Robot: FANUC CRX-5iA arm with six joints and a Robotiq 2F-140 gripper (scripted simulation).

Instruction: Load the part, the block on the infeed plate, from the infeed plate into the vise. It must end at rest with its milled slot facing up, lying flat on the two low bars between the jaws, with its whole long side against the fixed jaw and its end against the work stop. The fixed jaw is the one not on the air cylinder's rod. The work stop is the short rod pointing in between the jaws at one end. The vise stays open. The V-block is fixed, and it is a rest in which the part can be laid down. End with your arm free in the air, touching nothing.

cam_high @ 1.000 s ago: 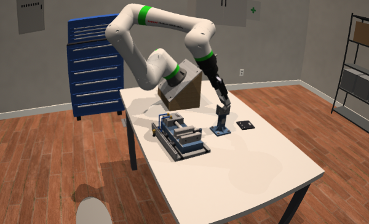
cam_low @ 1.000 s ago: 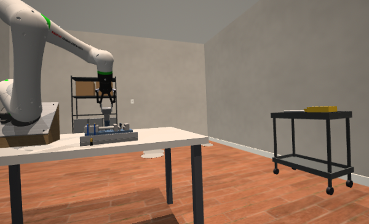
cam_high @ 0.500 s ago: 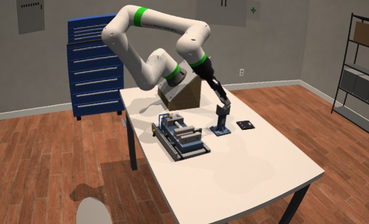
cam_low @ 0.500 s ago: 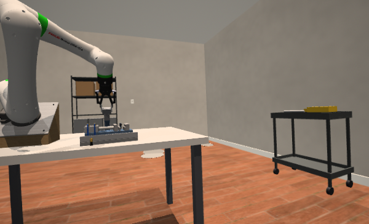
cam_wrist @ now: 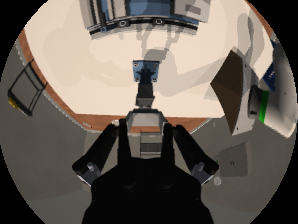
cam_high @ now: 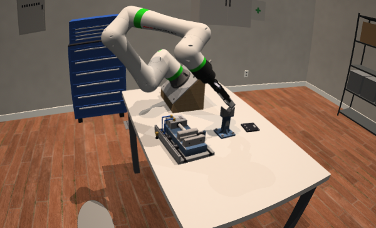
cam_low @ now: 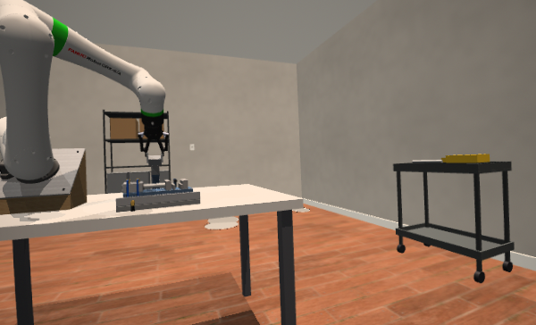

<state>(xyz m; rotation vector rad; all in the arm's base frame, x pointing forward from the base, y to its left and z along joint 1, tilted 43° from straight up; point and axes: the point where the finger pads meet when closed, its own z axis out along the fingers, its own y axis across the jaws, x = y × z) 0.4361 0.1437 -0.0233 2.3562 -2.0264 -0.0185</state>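
The part is 2 cm to the left of my hand and 2 cm below it. From my hand the other things lie so: dark infeed plate (2 cm behind, 19 cm to the left, 20 cm below).
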